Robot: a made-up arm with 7 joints.
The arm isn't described. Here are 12 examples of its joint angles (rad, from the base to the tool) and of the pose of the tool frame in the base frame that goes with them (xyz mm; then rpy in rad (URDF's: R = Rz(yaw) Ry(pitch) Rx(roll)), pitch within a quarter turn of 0, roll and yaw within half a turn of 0).
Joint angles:
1: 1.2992 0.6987 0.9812 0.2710 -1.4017 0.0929 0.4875
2: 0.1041 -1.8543 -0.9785 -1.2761 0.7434 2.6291 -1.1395
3: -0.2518 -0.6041 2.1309 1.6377 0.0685 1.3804 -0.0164
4: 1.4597 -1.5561 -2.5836 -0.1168 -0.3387 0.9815 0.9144
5: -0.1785 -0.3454 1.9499 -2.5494 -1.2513 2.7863 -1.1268
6: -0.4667 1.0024 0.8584 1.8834 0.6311 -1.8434 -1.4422
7: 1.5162 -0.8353 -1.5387 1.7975 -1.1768 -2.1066 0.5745
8: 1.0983 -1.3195 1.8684 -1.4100 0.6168 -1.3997 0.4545
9: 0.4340 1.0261 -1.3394 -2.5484 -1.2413 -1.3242 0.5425
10: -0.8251 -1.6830 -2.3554 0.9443 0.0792 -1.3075 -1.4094
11: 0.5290 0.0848 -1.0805 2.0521 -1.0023 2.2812 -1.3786
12: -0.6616 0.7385 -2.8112 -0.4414 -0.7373 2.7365 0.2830
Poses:
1: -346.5 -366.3 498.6 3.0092 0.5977 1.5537
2: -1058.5 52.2 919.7 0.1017 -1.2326 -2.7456
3: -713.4 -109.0 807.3 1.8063 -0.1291 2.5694
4: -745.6 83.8 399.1 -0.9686 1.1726 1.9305
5: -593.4 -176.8 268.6 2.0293 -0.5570 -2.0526
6: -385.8 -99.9 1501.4 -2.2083 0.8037 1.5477
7: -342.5 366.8 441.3 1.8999 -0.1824 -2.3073
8: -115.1 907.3 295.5 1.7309 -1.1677 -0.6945
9: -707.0 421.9 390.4 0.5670 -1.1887 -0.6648
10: -197.0 373.5 1181.3 0.4895 0.7149 -0.9845
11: -570.0 385.1 609.8 1.7763 1.2260 -2.0653
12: -578.0 309.8 1059.3 -2.0822 0.4151 2.6142
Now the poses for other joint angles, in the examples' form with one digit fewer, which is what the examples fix.
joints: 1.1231 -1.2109 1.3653 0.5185 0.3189 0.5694 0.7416
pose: -526 428 439 2.718 1.055 -2.690
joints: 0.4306 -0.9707 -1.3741 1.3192 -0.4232 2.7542 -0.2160
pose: -505 420 696 0.544 0.704 -2.050
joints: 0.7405 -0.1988 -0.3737 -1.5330 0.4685 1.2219 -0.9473
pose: -1049 -430 629 1.137 0.833 1.669
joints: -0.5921 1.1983 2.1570 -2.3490 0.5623 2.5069 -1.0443
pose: -351 -943 969 -1.304 -1.134 0.158
